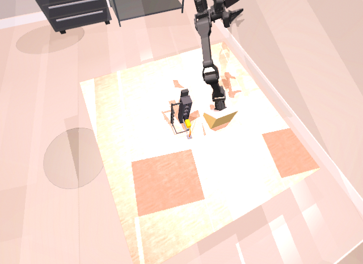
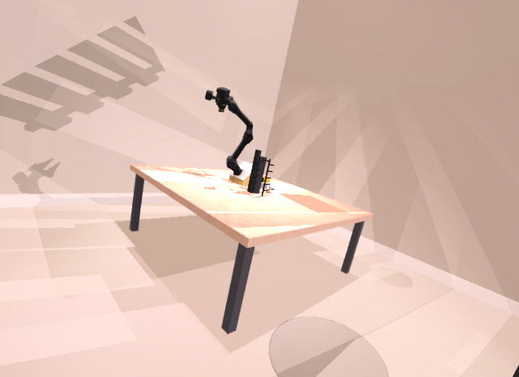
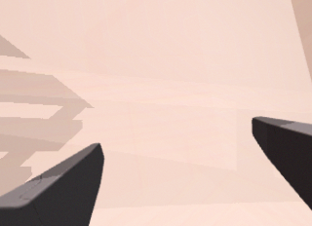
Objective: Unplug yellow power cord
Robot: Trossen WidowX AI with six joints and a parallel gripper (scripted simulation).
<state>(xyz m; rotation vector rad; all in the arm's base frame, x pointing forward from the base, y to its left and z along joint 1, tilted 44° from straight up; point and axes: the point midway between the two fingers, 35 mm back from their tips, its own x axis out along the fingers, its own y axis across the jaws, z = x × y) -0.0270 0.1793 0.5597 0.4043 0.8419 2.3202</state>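
The yellow plug is 51 cm below my gripper tip, 39 cm ahead of it and 22 cm to the left of it.
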